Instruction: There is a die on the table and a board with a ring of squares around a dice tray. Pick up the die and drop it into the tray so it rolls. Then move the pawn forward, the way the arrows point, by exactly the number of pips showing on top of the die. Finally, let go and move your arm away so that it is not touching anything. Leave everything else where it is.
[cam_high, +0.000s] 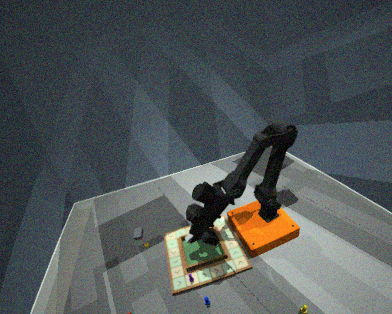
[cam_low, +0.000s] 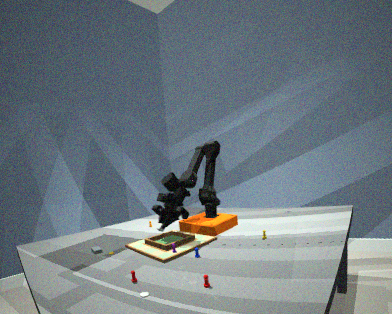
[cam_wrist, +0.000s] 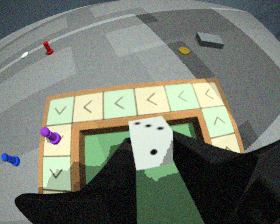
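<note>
My gripper tip is right at the white die. Round my gripper tip: green dice tray (80 mm below, 40 mm behind, 10 mm to the left); purple pawn (110 mm to the left, 60 mm below, 50 mm ahead); blue pawn (200 mm to the left, 70 mm below, 40 mm ahead).
</note>
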